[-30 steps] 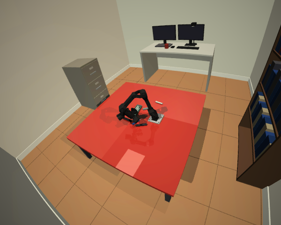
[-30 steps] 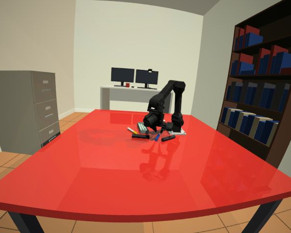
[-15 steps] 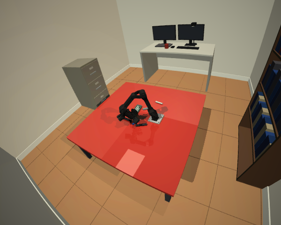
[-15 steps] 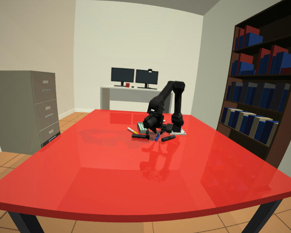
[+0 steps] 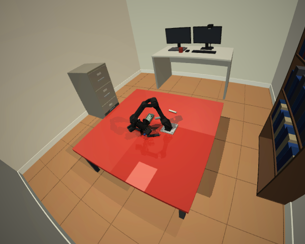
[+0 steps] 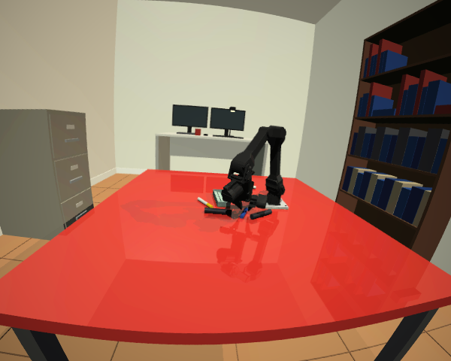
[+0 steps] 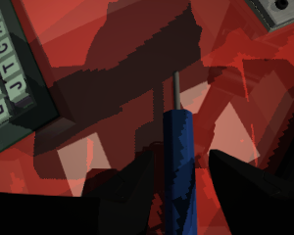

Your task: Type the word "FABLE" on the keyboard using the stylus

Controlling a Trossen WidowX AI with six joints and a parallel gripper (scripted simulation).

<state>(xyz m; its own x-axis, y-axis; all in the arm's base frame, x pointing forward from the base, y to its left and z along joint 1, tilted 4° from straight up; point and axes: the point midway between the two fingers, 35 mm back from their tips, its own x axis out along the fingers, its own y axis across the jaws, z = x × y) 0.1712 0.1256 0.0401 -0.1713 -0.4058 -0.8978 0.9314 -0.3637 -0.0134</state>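
The small grey block lies 22 cm to the right of my gripper tip, 3 cm ahead of it and 1 cm below it. From my gripper tip the other things lie so: dark blue stylus: 1 cm to the right, 1 cm below; then thin grey tip: 4 cm to the right, 2 cm behind, 1 cm below; then white-and-yellow marker: 18 cm ahead, 6 cm to the right, 1 cm below.
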